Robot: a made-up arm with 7 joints. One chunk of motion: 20 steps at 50 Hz.
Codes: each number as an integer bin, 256 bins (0 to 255) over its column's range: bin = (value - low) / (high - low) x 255, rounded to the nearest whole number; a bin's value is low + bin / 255 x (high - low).
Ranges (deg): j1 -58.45..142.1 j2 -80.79..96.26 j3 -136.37..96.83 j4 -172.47..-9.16 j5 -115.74..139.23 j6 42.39..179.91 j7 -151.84..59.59
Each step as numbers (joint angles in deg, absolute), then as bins.
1 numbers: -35.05 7.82 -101.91 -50.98 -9.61 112.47 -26.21
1 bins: 30 128 38 190 106 130 152
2 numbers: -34.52 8.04 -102.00 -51.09 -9.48 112.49 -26.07
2 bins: 30 128 38 190 106 130 152
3 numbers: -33.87 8.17 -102.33 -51.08 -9.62 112.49 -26.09
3 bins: 31 128 37 190 106 130 152
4 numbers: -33.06 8.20 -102.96 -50.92 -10.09 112.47 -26.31
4 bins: 32 128 37 190 106 130 151
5 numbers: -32.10 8.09 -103.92 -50.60 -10.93 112.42 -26.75
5 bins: 34 128 35 190 105 130 151
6 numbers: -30.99 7.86 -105.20 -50.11 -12.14 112.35 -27.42
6 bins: 35 128 34 191 104 130 150
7 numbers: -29.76 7.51 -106.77 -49.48 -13.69 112.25 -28.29
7 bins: 36 127 32 192 102 130 149
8 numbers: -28.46 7.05 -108.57 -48.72 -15.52 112.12 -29.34
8 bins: 38 127 30 193 100 129 148
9 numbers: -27.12 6.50 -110.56 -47.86 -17.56 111.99 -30.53
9 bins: 40 126 28 195 98 129 146
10 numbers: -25.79 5.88 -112.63 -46.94 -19.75 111.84 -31.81
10 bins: 42 125 26 196 96 129 145
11 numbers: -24.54 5.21 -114.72 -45.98 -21.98 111.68 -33.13
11 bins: 43 124 24 198 94 128 143
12 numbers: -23.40 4.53 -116.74 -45.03 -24.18 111.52 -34.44
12 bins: 45 123 21 199 92 128 142
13 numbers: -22.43 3.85 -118.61 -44.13 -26.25 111.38 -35.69
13 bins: 46 122 19 200 90 128 140
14 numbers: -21.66 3.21 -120.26 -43.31 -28.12 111.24 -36.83
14 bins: 47 121 18 202 88 128 139
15 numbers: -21.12 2.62 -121.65 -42.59 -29.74 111.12 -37.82
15 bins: 47 120 16 203 86 127 138
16 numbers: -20.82 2.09 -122.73 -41.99 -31.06 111.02 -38.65
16 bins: 48 119 15 204 85 127 137
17 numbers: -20.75 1.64 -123.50 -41.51 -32.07 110.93 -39.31
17 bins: 48 119 14 204 84 127 136
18 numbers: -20.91 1.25 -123.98 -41.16 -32.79 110.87 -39.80
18 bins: 48 118 14 205 83 127 135
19 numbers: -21.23 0.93 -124.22 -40.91 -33.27 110.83 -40.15
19 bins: 47 118 13 205 82 127 135
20 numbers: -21.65 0.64 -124.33 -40.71 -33.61 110.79 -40.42
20 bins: 47 117 13 206 82 127 134
